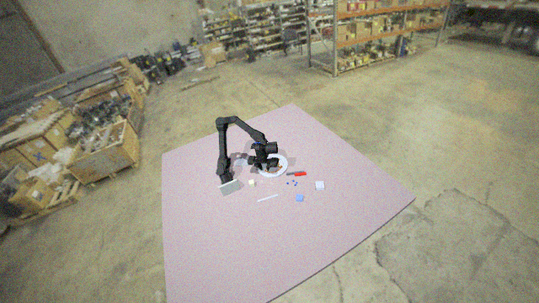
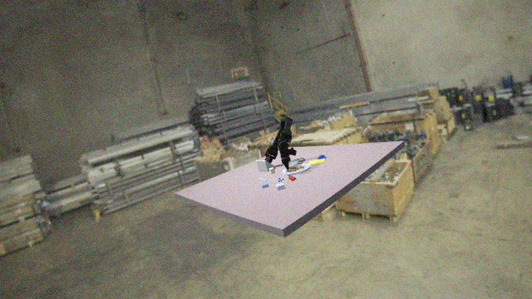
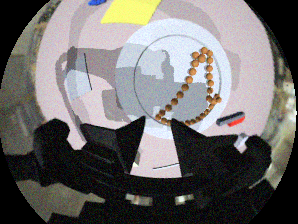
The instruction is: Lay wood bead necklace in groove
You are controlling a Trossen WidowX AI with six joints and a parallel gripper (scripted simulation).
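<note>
Now: the cream cube 110 mm behind my gripper tip and 70 mm to the right of it. Also, from my gripper tip: white stick: 190 mm to the right, 50 mm behind, 10 mm below; red-handled tool: 170 mm ahead, 110 mm to the right, 10 mm below; grey plate: 160 mm to the left, 110 mm behind, 20 mm below.
</note>
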